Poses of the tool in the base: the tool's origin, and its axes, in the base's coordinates. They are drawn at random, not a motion.
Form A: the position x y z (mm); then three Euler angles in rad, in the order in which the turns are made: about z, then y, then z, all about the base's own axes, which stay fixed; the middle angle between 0 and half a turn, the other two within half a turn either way.
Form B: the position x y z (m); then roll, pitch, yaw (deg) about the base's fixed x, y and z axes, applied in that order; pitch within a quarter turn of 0, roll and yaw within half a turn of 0. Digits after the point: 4 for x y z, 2 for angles.
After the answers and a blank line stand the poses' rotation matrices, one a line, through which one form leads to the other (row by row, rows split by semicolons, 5 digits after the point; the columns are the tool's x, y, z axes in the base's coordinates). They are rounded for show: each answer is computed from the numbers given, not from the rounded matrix.
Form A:
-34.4 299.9 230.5 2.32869 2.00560 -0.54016
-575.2 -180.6 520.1 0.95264 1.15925 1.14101
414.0 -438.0 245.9 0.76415 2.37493 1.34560
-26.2 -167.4 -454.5 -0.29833 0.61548 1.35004
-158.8 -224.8 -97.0 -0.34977 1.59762 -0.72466
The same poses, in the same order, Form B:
-0.0344 0.2999 0.2305 122.60 -38.57 37.32
-0.5752 -0.1806 0.5201 61.83 32.08 139.50
0.4140 -0.4380 0.2459 146.32 30.06 -155.98
-0.0262 -0.1674 -0.4545 -11.74 33.49 56.71
-0.1588 -0.2248 -0.0970 -94.48 69.90 -135.73

0.62184 -0.09113 0.77783; 0.47397 -0.74686 -0.46642; 0.62343 0.65871 -0.42123
-0.64423 -0.66266 0.38189; 0.55032 -0.05487 0.83315; -0.53114 0.74690 0.40003
-0.79056 -0.59246 0.15491; -0.35235 0.64698 0.67622; -0.50086 0.48001 -0.72023
0.45768 -0.88008 0.12642; 0.69713 0.44346 0.56334; -0.55185 -0.16970 0.81650
-0.24602 0.61586 0.74846; -0.23987 0.70948 -0.66264; -0.93911 -0.34256 -0.02682

